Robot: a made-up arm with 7 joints.
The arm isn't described. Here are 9 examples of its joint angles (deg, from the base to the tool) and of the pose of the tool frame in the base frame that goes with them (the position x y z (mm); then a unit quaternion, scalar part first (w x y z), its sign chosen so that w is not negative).
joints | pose
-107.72 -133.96 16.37 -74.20 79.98 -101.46 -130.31 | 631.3 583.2 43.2 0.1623 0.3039 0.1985 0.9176
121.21 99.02 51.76 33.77 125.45 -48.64 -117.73 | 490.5 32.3 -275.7 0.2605 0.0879 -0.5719 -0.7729
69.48 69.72 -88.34 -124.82 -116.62 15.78 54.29 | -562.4 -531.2 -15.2 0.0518 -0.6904 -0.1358 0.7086
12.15 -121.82 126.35 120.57 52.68 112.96 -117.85 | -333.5 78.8 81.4 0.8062 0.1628 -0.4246 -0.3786
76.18 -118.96 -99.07 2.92 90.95 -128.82 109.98 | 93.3 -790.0 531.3 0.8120 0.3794 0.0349 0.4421
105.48 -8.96 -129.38 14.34 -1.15 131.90 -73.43 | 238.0 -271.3 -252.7 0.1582 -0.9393 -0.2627 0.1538
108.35 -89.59 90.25 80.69 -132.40 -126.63 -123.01 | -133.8 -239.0 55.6 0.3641 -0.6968 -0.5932 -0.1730
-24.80 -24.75 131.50 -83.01 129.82 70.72 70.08 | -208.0 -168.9 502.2 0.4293 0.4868 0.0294 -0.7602
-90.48 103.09 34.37 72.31 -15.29 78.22 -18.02 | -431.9 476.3 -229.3 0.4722 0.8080 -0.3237 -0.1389
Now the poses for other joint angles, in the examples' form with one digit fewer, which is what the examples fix.
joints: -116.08 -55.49 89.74 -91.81 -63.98 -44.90 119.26
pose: 221 144 94 0.213 0.165 -0.961 0.064
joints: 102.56 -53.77 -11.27 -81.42 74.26 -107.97 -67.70
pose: 312 -711 453 0.798 -0.244 0.365 0.413
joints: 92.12 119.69 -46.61 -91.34 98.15 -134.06 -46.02
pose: -154 -720 -216 0.412 -0.505 -0.695 -0.303
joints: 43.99 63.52 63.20 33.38 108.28 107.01 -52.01
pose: -151 -587 -130 0.796 0.565 -0.188 0.111
